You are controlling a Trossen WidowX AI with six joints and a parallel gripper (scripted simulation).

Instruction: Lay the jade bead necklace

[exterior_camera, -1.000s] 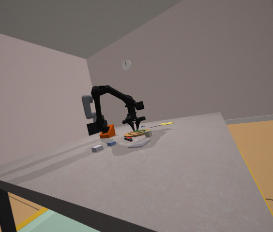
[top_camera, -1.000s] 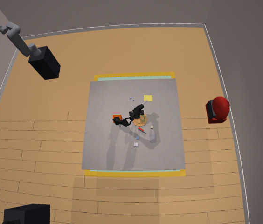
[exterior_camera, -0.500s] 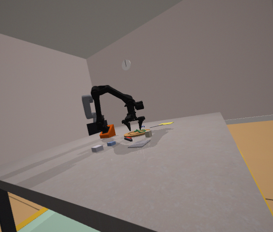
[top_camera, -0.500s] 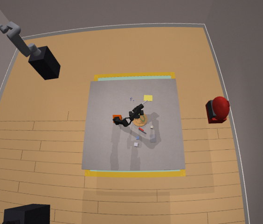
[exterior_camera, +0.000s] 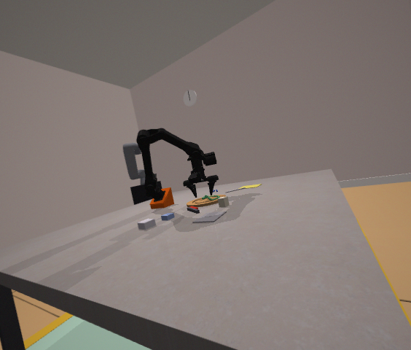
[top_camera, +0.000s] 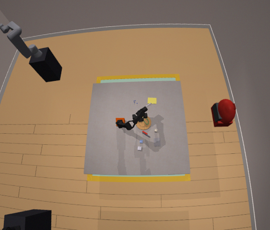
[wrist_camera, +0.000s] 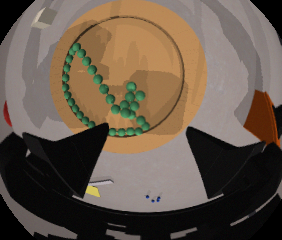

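Now: gripper tip 40 mm short of the round wooden bead board, 50 mm to the left of it and 10 mm above it. From my gripper tip the other things lie so: beige cube (190 mm ahead, 180 mm to the right); then red-handled tool (50 mm ahead, 210 mm to the right, 10 mm below); then blue block (10 mm behind, 300 mm to the right, 10 mm below).
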